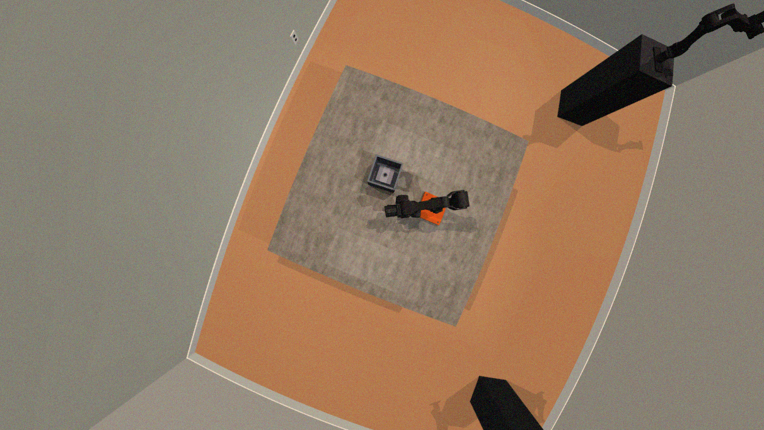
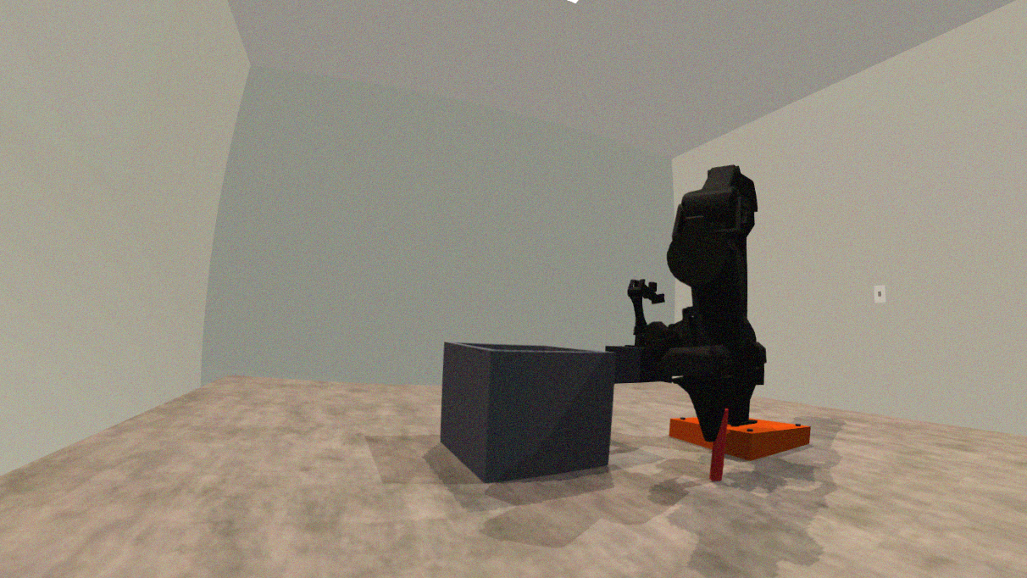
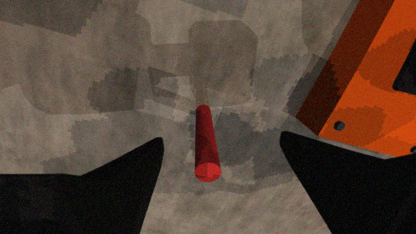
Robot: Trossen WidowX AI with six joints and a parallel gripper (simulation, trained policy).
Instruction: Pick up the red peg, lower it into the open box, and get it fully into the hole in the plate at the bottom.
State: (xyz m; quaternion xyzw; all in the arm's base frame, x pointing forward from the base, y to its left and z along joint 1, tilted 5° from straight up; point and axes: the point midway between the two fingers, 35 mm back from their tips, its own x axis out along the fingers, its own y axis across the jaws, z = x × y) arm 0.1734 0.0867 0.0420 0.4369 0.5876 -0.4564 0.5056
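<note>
Right now the red peg is 1 cm below my gripper tip and 1 cm ahead of it. Round my gripper tip: pale plate (19 cm to the right, 15 cm ahead).
</note>
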